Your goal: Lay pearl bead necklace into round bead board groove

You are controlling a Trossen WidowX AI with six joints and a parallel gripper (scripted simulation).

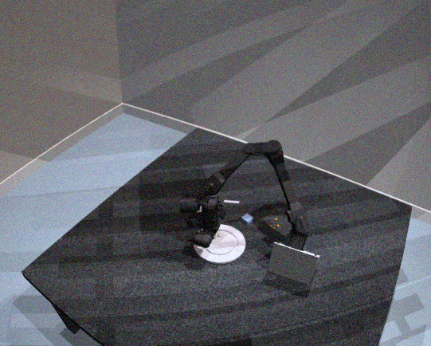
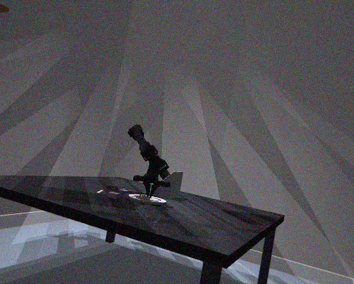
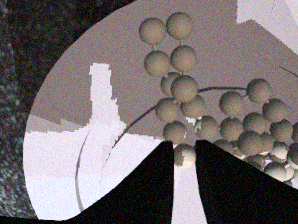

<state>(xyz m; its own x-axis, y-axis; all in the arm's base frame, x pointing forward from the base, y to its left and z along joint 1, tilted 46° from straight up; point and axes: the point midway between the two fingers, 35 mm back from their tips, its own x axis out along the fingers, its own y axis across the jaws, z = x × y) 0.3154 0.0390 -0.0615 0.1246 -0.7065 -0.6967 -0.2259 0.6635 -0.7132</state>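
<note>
Now: gripper tip 30 mm to the left of the round white bead board, 30 mm past it and 10 mm above it. Also, from my gripper tip: small white block 130 mm ahead, 120 mm to the right, 10 mm below; small blue cube 200 mm to the right, 50 mm behind, 10 mm below; thin white stick 250 mm to the right, 90 mm ahead, 20 mm below.
</note>
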